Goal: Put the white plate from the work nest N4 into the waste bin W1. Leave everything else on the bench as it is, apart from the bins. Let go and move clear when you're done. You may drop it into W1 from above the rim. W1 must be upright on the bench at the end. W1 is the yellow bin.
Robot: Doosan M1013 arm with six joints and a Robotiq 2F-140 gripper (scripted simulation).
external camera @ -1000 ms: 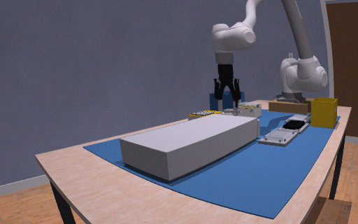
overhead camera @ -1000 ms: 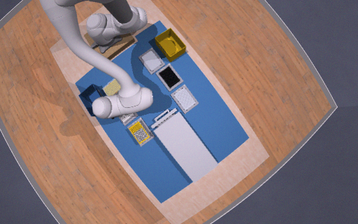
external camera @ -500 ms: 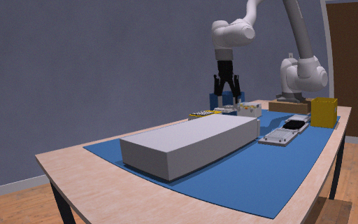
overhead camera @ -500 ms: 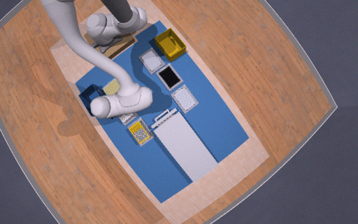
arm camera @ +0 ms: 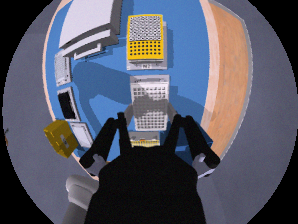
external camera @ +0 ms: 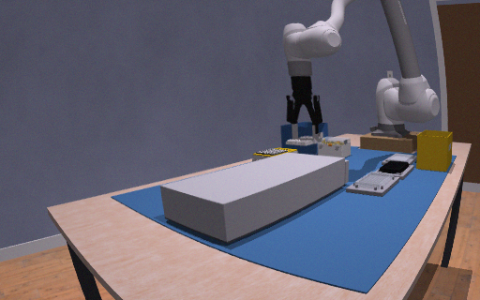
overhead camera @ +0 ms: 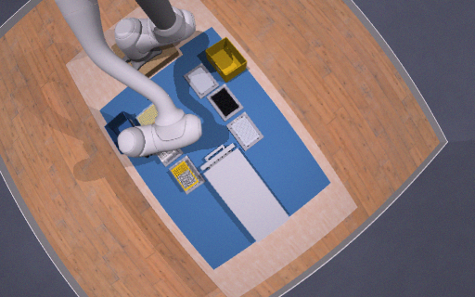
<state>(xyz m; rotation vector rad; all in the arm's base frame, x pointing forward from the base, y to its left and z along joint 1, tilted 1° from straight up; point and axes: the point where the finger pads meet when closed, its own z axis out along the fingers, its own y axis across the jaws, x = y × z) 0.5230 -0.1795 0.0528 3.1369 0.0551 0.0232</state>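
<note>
Right now my hand is 100 mm above the grey nest. Also, from my hand: white plate: 20 mm below; then yellow rack: 170 mm ahead, 10 mm to the left, 50 mm below; then blue bin: 180 mm behind, 130 mm to the right, 60 mm below.
</note>
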